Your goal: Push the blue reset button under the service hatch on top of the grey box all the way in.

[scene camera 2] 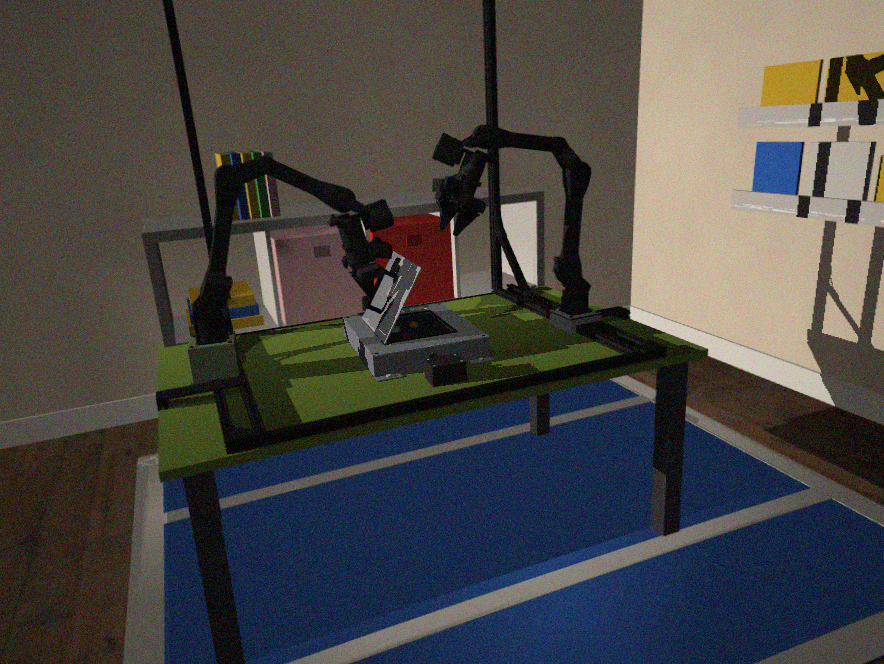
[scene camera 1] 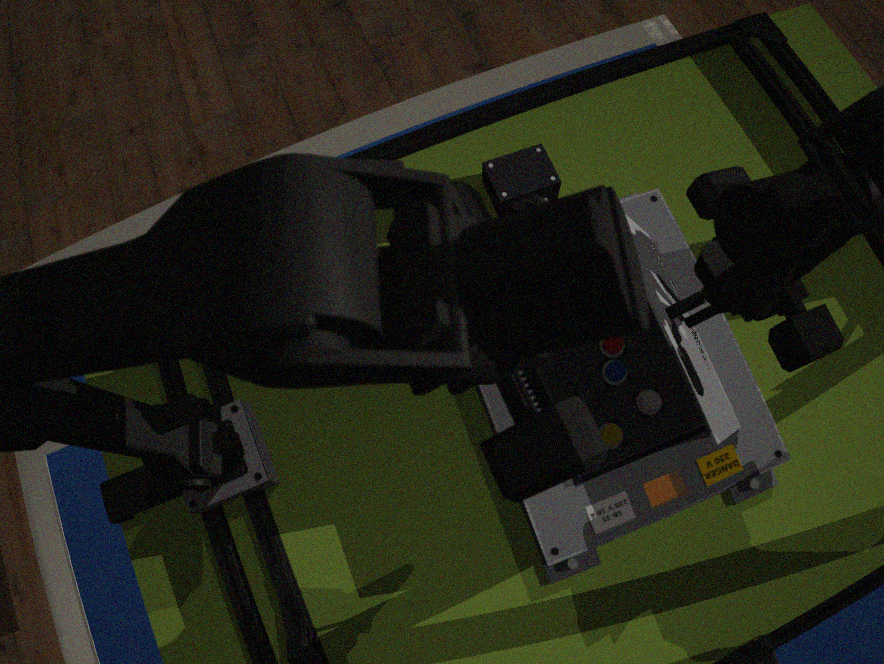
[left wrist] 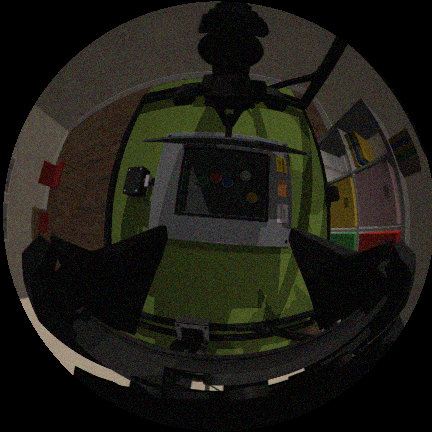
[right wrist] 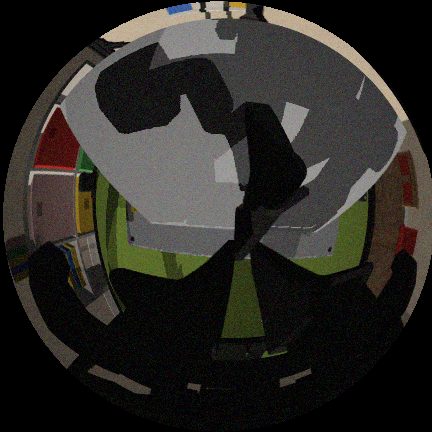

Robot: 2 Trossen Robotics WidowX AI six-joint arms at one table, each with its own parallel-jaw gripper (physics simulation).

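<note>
The grey box point(scene camera 1: 557, 527) point(scene camera 2: 421, 358) point(left wrist: 225, 233) has its hatch point(scene camera 1: 720, 415) point(scene camera 2: 407, 277) point(right wrist: 150, 175) swung up steeply. In the dark recess, the round blue button point(scene camera 1: 614, 371) point(left wrist: 227, 182) sits beside a red button point(scene camera 1: 612, 347) point(left wrist: 215, 177); how deep it sits cannot be told. My right gripper point(scene camera 1: 678, 315) point(scene camera 2: 371, 288) point(left wrist: 228, 124) point(right wrist: 241, 245) is at the hatch's outer side, shut on its dark handle point(right wrist: 265, 220). My left gripper point(scene camera 2: 451, 230) point(left wrist: 230, 233) is open and empty, high above the box; its fingertips are hidden in scene camera 1.
A white button point(scene camera 1: 648, 401) point(left wrist: 245, 175) and a yellow button point(scene camera 1: 611, 435) point(left wrist: 252, 197) share the recess. A small black block point(scene camera 1: 521, 171) point(scene camera 2: 446, 370) point(left wrist: 136, 181) stands beside the box. The raised hatch stands between the recess and my right gripper. Dark rails border the green table.
</note>
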